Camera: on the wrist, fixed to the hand. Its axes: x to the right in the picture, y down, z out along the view.
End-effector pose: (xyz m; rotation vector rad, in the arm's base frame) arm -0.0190 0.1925 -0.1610 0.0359 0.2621 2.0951
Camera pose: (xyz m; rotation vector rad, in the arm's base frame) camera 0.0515 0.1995 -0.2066 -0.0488 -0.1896 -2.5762
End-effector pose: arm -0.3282 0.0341 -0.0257 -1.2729 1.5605 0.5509
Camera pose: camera -0.2779 -0.0065 0.0283 0.1770 2.4697 1.4585
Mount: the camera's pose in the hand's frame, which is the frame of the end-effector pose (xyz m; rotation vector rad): -0.0266 -0.0723 -0.0340 -0.0660 0.1403 1.5833
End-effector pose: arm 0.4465 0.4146 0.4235 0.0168 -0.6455 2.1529
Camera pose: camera 0.5246 0.4458 0.4197 0.6562 0.4908 -2.4073
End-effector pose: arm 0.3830 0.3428 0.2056 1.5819 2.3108 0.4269
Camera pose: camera 0.3171 0.2905 0.2091 -2.9094 -0.5457 -0.8378
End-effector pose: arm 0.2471 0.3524 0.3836 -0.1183 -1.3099 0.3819
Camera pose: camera 0.2891 0.2804 0.3718 -1.2401 -0.8420 1.6113
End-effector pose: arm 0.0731 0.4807 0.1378 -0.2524 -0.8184 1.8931
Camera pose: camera 0.1552 0.4906 0.1538 1.0683 0.4355 -2.5181
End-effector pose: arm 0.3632 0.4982 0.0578 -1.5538 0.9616 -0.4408
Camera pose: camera 0.3461 0.4947 0.1402 -0.4330 1.9486 0.6209
